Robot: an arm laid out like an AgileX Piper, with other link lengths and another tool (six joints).
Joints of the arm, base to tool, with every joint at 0 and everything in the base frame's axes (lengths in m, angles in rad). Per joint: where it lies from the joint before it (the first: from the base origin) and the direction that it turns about. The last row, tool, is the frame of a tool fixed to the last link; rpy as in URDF.
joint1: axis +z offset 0 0 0.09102
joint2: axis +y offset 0 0 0
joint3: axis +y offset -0.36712 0 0.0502
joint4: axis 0.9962 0 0.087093 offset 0.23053 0 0.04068
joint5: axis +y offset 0 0 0
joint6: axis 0.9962 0 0.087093 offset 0.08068 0 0.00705
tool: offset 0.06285 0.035 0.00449 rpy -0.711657 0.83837 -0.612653
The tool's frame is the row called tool.
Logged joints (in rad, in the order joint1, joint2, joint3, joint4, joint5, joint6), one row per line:
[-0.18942 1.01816 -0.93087 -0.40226 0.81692 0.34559]
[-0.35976 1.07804 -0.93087 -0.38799 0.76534 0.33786]
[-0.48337 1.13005 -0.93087 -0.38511 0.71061 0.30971]
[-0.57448 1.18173 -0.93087 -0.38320 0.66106 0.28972]
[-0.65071 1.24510 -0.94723 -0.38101 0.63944 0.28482]
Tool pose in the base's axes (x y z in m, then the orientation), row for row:
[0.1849 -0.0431 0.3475 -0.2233 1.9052 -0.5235]
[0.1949 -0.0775 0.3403 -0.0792 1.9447 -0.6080]
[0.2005 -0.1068 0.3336 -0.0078 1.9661 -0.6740]
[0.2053 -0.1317 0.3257 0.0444 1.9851 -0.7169]
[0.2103 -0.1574 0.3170 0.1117 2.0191 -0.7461]
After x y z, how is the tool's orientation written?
As a rotation vector, in radians.
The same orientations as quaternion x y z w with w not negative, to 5 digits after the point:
[-0.09414 0.80325 -0.22071 0.54518]
[-0.03309 0.81244 -0.25400 0.52376]
[-0.00323 0.81542 -0.27953 0.50690]
[0.01830 0.81824 -0.29550 0.49277]
[0.04565 0.82516 -0.30491 0.47334]

